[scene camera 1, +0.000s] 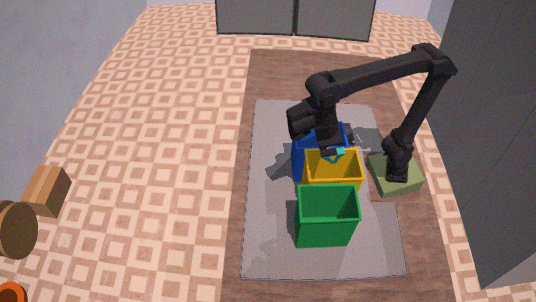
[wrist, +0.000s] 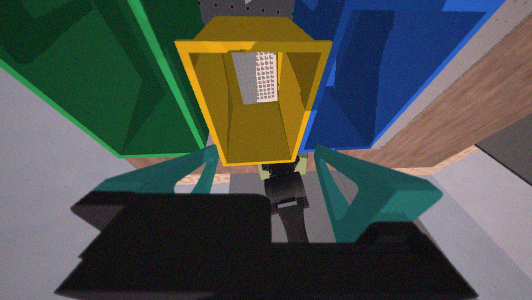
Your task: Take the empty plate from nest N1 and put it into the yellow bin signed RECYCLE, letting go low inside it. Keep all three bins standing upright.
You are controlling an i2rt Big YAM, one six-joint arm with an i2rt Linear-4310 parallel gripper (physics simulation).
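Frame: origin at the arm's base, x ahead, y left, z up, level; centimetres.
Seen in the pictures: gripper, fingertip midpoint: point(scene camera 1: 331, 150) point(wrist: 266, 150); arm's base at its link origin: point(scene camera 1: 397, 169).
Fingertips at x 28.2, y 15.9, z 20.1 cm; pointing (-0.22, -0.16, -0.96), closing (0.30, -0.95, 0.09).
Pixels of each thing's middle, then the offset from my fingertips to it. Level surfaces: height alone.
- yellow bin at the middle of its body: point(wrist: 255, 91) point(scene camera 1: 330, 181) dx -2.0, dy -0.1, dz -14.8 cm
- green bin at the middle of its body: point(wrist: 156, 70) point(scene camera 1: 324, 218) dx -2.5, dy +14.7, dz -14.8 cm
- blue bin at the middle of its body: point(wrist: 334, 74) point(scene camera 1: 317, 152) dx +4.2, dy -11.9, dz -14.8 cm
- grey perforated mat at its surface level: dz -23.8 cm
- wooden surface at its surface level: dz -25.1 cm
- small dark object at the middle of its body: point(scene camera 1: 333, 133) dx -1.0, dy -31.9, dz -23.0 cm
The pale plate with a grid of wells point(wrist: 261, 77) lies inside the yellow bin point(scene camera 1: 334, 178) point(wrist: 253, 46), low at its bottom in the wrist view; part of it is hidden by the bin's rim. The plate does not show in the scene view. The yellow bin stands upright. The green bin point(scene camera 1: 326, 234) point(wrist: 167, 80) and the blue bin point(scene camera 1: 297, 162) point(wrist: 360, 80) stand upright on either side of it. My gripper point(scene camera 1: 333, 159) point(wrist: 266, 150) is open and empty, with its teal fingers above the yellow bin. Nest N1 and the RECYCLE sign cannot be made out.
The bins stand on a grey perforated mat point(scene camera 1: 267, 240) on a wooden surface point(scene camera 1: 280, 67). The arm's base is on a light green block point(scene camera 1: 402, 189) right of the yellow bin. A small dark object point(scene camera 1: 348, 132) lies behind the blue bin.
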